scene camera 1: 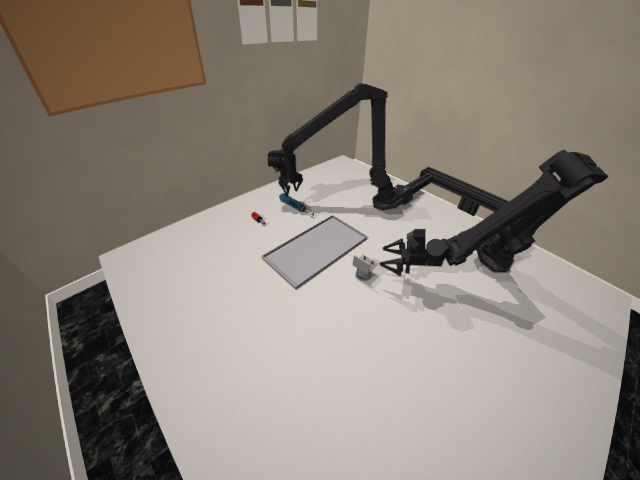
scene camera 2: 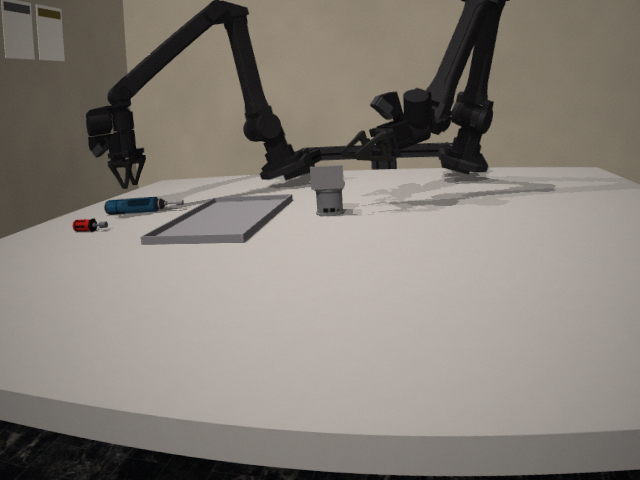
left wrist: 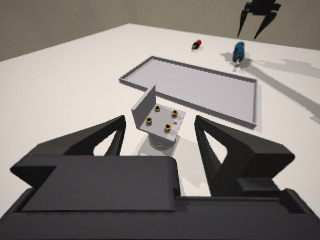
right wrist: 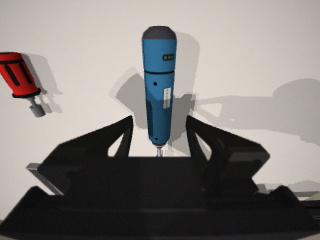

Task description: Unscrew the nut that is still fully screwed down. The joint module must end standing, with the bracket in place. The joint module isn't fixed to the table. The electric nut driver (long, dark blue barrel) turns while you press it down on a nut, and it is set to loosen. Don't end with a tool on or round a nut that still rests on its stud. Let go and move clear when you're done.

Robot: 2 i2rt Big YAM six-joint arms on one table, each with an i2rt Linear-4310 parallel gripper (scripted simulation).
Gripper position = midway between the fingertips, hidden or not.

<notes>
In view: the left gripper (scene camera 2: 348,155), the right gripper (scene camera 2: 130,186), a grey tray (scene camera 2: 229,219), a dark blue nut driver (scene camera 2: 147,204) and a l-shaped bracket (left wrist: 145,107).
The grey tray is seen too in scene camera 1 (scene camera 1: 299,259) and in the left wrist view (left wrist: 232,97). The dark blue nut driver shows as well in the right wrist view (right wrist: 159,43). The left gripper shows as well in the left wrist view (left wrist: 160,119). The right wrist view misses the l-shaped bracket, which is hidden by the right gripper.
</notes>
